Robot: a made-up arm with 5 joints. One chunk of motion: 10 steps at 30 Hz.
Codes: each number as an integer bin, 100 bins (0 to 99) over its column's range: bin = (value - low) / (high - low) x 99, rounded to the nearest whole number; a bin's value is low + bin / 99 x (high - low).
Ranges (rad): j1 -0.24..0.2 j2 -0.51..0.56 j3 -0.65..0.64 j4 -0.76..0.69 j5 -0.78..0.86
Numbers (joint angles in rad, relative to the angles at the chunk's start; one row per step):
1: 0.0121 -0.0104 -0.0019 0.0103 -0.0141
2: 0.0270 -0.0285 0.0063 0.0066 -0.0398
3: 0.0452 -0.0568 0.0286 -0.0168 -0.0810
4: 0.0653 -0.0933 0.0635 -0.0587 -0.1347
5: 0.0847 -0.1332 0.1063 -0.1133 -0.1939
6: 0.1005 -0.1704 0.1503 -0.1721 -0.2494
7: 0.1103 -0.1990 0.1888 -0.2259 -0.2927
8: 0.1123 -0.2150 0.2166 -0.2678 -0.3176
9: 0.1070 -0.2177 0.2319 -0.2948 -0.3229
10: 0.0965 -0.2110 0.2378 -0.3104 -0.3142
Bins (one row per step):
1: 57 46 50 53 46
2: 60 45 50 52 45
3: 64 42 52 51 42
4: 69 39 55 48 39
5: 73 35 58 44 35
6: 77 31 61 40 32
7: 79 29 64 36 29
8: 79 27 67 34 28
9: 78 27 68 32 28
10: 76 28 68 31 28

